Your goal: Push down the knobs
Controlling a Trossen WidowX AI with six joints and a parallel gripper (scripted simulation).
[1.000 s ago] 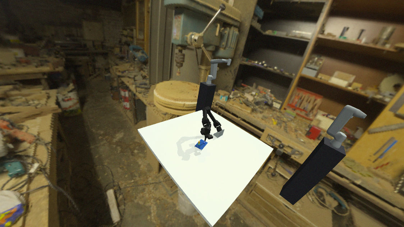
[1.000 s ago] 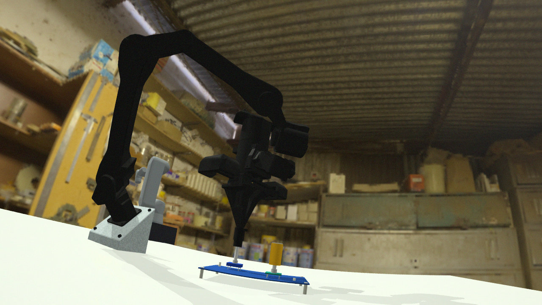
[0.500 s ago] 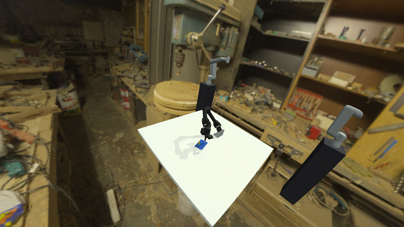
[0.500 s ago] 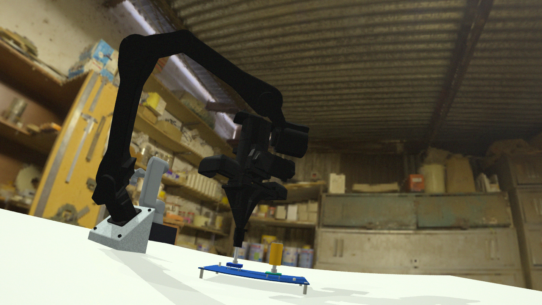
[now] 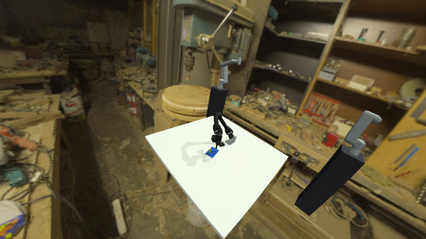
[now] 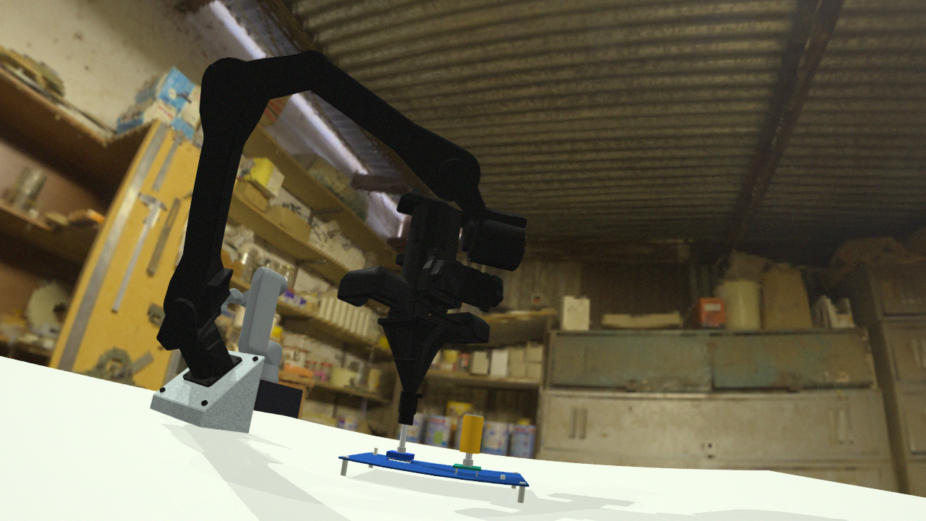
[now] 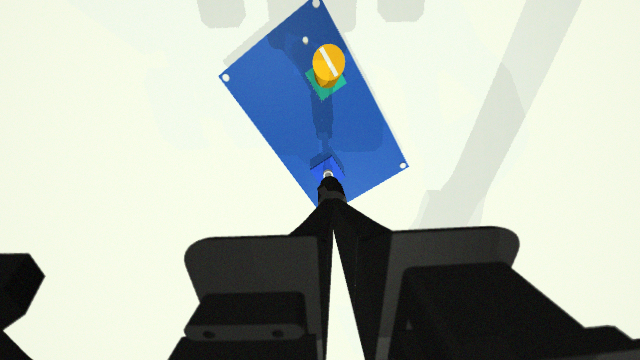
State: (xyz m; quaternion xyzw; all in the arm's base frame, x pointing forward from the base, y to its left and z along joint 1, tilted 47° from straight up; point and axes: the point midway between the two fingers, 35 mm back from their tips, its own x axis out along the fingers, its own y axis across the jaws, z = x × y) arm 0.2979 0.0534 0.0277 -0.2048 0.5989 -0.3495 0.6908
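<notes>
Right now my gripper tip is 80 mm short of the yellow knob, 20 mm to the left of it and 30 mm above it. The rest, counted from my gripper tip: black knob: 10 mm below.
</notes>
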